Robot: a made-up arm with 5 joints.
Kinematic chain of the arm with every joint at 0, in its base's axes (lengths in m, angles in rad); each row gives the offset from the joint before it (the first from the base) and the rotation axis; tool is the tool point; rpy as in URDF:
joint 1: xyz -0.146 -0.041 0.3 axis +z
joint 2: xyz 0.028 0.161 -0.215 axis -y
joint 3: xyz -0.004 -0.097 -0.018 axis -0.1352 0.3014 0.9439
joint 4: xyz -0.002 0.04 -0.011 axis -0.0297 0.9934 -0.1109
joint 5: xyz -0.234 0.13 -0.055 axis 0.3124 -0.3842 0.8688
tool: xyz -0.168 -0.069 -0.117 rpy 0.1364 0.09 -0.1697
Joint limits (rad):
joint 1: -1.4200..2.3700
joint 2: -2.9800..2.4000
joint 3: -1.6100..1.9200
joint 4: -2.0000..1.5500
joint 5: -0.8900..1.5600
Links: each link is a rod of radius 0.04 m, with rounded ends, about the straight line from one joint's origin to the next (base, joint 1, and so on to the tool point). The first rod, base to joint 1, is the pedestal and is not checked.
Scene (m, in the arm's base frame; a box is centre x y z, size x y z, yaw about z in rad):
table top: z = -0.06
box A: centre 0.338 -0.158 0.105 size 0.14 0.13 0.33 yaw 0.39
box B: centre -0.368 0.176 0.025 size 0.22 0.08 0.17 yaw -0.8
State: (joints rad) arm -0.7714 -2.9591 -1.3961 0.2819 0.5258
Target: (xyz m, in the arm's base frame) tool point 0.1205 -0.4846 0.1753
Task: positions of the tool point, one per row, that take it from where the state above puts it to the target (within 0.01 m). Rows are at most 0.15 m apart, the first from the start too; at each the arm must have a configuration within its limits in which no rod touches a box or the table.
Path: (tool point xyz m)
1: 0.1291 0.1929 0.3421
2: 0.0887 0.1122 0.3911
3: 0.0407 0.0775 0.4044
4: 0.0213 0.0781 0.3924
5: 0.0430 -0.0067 0.4237
6: 0.0642 -0.1014 0.4355
7: 0.0825 -0.1999 0.4240
8: 0.0964 -0.2946 0.3885
9: 0.1061 -0.3776 0.3311
10: 0.1132 -0.4423 0.2574
11: 0.1205 -0.4846 0.1753

